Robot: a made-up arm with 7 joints.
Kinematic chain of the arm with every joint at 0, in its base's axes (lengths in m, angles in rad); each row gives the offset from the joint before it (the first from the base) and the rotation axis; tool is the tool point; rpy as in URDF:
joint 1: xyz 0 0 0.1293 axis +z
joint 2: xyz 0 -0.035 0.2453 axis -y
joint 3: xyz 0 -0.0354 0.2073 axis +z
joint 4: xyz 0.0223 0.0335 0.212 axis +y
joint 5: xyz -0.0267 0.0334 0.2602 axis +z
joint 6: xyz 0 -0.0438 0.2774 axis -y
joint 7: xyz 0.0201 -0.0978 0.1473 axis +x
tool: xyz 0 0 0 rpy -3.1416 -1.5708 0
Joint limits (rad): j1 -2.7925..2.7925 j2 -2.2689..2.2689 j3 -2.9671..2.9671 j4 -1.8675..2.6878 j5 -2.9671..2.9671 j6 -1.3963..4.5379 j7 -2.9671..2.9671
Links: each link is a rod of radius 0.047 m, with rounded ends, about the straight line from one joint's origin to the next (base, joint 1, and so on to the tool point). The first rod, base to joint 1, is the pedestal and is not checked.
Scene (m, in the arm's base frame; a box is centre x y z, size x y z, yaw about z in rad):
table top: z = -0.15
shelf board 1: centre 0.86 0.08 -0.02 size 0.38 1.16 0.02 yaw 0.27
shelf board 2: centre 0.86 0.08 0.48 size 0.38 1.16 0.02 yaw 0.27
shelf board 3: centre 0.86 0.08 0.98 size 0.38 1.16 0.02 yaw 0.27
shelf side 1: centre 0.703 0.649 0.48 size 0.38 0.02 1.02 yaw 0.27
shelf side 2: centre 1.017 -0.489 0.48 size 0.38 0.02 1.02 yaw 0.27
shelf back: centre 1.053 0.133 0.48 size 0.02 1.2 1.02 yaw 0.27
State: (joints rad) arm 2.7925 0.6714 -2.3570 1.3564 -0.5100 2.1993 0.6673
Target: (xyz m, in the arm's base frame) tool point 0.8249 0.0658 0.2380
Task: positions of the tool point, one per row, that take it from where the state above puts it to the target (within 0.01 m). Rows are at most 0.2 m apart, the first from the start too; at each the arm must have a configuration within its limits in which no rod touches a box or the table.
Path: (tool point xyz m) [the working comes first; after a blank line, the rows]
Joints at the target: 2.7845 1.1891 -2.5316 1.5378 -0.4386 2.1198 0.6673
Straight joint move there: touches shelf board 2.

1: 0.6943 0.1935 0.7470
2: 0.5942 0.2666 0.7061
3: 0.4873 0.3139 0.6250
4: 0.3874 0.3091 0.5166
5: 0.3033 0.2392 0.4139
6: 0.3577 0.2129 0.4413
7: 0.4143 0.1651 0.4363
8: 0.4620 0.1048 0.3954
9: 0.4895 0.0394 0.3246
10: 0.4898 -0.0270 0.2380
11: 0.6157 0.0079 0.2262
12: 0.7281 0.0419 0.2278
13: 0.8249 0.0658 0.2380

